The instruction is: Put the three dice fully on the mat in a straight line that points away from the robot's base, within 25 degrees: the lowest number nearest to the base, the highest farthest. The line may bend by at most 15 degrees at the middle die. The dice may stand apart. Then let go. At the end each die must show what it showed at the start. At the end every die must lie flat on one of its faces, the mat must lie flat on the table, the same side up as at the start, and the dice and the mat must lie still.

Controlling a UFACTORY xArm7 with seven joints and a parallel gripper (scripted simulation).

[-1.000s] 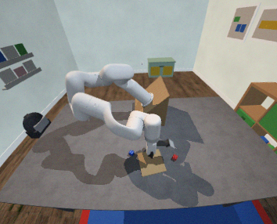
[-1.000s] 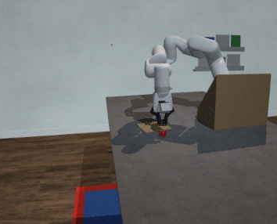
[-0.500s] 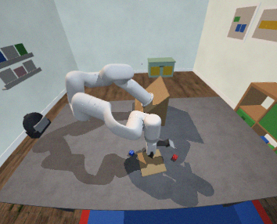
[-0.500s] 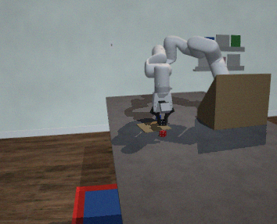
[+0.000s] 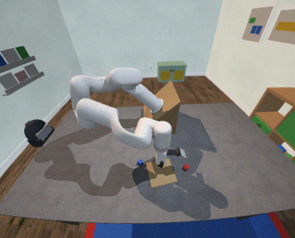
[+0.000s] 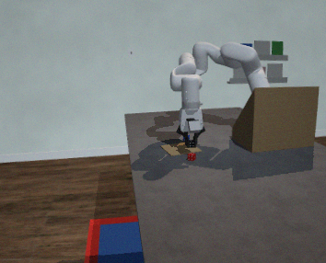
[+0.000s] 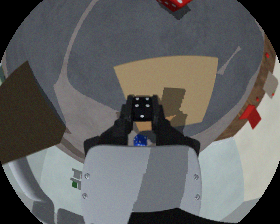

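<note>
Now: hand 10 mm above the black die. From my hand the other things lie so: tan mat: 50 mm ahead, 30 mm below; red die: 140 mm to the left, 40 mm ahead, 20 mm below; blue die: 120 mm to the right, 20 mm below, 10 mm behind.
</note>
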